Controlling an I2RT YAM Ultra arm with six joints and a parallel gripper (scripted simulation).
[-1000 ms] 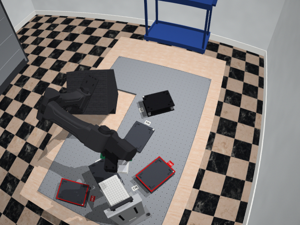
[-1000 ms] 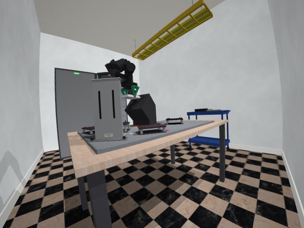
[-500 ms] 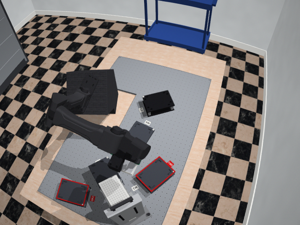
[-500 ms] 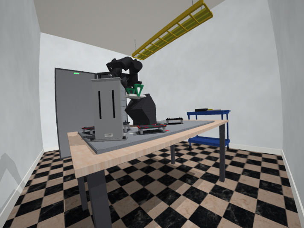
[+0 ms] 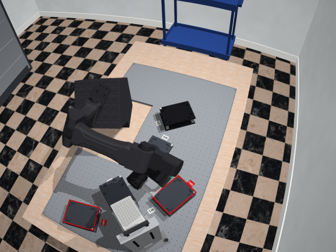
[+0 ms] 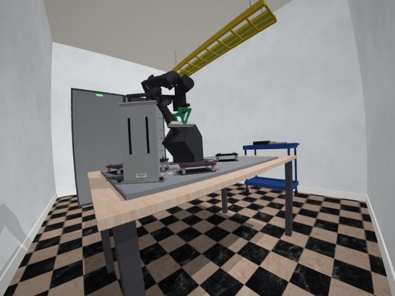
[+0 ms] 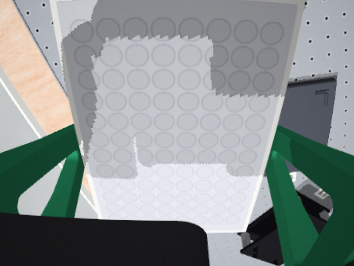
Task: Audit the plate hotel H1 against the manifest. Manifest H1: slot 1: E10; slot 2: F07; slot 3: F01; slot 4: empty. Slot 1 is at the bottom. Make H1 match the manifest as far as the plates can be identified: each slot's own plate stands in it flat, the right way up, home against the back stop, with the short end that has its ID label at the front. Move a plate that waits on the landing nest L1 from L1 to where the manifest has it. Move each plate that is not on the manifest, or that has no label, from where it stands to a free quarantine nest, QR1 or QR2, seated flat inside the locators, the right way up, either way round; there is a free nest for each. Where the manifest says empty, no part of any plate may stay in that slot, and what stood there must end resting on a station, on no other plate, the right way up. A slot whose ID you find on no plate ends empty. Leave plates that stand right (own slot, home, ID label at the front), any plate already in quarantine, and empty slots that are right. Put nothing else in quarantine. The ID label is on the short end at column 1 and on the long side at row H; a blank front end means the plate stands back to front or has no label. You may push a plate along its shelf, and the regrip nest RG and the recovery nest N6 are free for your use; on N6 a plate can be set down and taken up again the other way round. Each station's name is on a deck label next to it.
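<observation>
Now: hand 6 cm short of the red-framed quarantine nest QR1, 3 cm to the right of it and 21 cm above it. The rest, counted from my hand: RG nest: 17 cm behind, 8 cm to the right, 19 cm below; grey plate hotel H1: 3 cm ahead, 23 cm to the right, 9 cm below; H1 deck label: 1 cm behind, 7 cm to the right, 24 cm below.
</observation>
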